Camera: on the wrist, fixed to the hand. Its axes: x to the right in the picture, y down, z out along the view.
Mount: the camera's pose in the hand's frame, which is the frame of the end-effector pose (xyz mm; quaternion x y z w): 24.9 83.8 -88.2 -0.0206 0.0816 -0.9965 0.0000
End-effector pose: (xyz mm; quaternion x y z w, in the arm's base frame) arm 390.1 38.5 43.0 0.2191 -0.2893 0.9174 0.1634
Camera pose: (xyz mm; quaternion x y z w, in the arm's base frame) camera 306.1 30.6 -48.1 0.2100 0.2128 -0.1509 0.9423
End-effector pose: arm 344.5 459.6 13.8 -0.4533 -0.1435 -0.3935 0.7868
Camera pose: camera 411.9 398.0 -70.3 -0.1589 0.3794 0.8240 0.3897
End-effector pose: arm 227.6 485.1 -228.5 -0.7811 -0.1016 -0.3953 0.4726
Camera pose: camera 242.8 362.9 -244.6 -0.1238 0.7316 0.5367 0.4017
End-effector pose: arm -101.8 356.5 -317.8 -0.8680 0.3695 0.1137 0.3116
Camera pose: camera -146.9 242.5 -297.9 -0.3839 -0.8418 -0.3737 0.0653
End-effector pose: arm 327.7 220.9 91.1 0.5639 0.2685 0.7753 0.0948
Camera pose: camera 250.5 134.6 136.0 -0.3327 0.5536 -0.0429 0.7622
